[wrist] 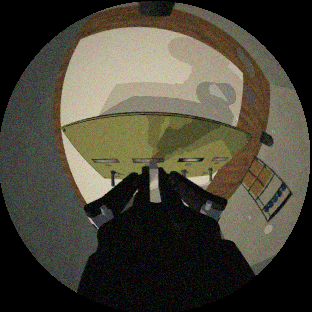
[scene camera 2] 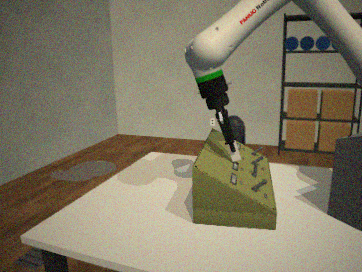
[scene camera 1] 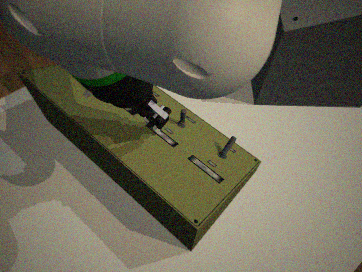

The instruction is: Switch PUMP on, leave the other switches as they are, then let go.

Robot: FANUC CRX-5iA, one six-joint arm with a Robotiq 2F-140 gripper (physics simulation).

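Frame: origin at the arm's base, x ahead, y left, z up, level; centimetres.
Seen in the pictures: gripper, fingertip midpoint: (wrist: 152,165) (scene camera 2: 236,159) (scene camera 1: 159,126).
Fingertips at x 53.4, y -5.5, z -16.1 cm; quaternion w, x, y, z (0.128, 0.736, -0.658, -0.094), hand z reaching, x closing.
Observation:
Pixels of each thing's top centre, then the offset from my fingertips to it. "*": a spot on its surface instead. Level surfaces: height alone.
- PUMP lever at its top centre: (scene camera 1: 183,110) (scene camera 2: 255,162) dx -6.6, dy +0.5, dz -0.2 cm
- VALVE lever at its top centre: (scene camera 1: 230,141) (scene camera 2: 260,179) (wrist: 110,182) dx -8.9, dy +12.3, dz -1.4 cm
- FAN lever at its top centre: (wrist: 185,181) dx -6.8, dy -11.6, dz -1.4 cm
- DRIVE lever at its top centre: (wrist: 212,177) dx -5.8, dy -23.6, dz -1.4 cm
- PUMP nameplate at a spot on its surface: (scene camera 1: 162,136) (wrist: 145,159) (scene camera 2: 234,165) * dx +0.6, dy +1.6, dz -1.5 cm
- VALVE nameplate at a spot on its surface: (scene camera 1: 206,168) (wrist: 104,160) (scene camera 2: 234,179) * dx -0.9, dy +13.1, dz -1.8 cm
- white table at its surface level: dz -14.6 cm
An olive sloped panel box (scene camera 1: 165,185) (scene camera 2: 232,212) (wrist: 115,137) stands on the table. The PUMP lever (scene camera 1: 183,118) (scene camera 2: 255,169) stands steeper than the VALVE lever (scene camera 1: 228,146) (scene camera 2: 259,186) (wrist: 113,177), which leans toward the low edge; in the wrist view the fingers hide the PUMP lever. The FAN lever (wrist: 184,173) and the DRIVE lever (wrist: 210,174) show at the right in the wrist view. My gripper (scene camera 1: 158,123) (scene camera 2: 236,156) (wrist: 152,165) is shut and empty, with its tips close over the panel face by the PUMP nameplate (scene camera 1: 162,136) (scene camera 2: 235,166) (wrist: 140,160), apart from the levers.
The VALVE nameplate (scene camera 1: 206,168) (scene camera 2: 233,178) (wrist: 106,161) lies beside the PUMP one. The panel stands on a white table (scene camera 1: 310,200) (scene camera 2: 125,220) (wrist: 100,65). A dark grey block (scene camera 2: 347,185) is at the right in scene camera 2. A shelf rack (scene camera 2: 282,100) stands against the back wall.

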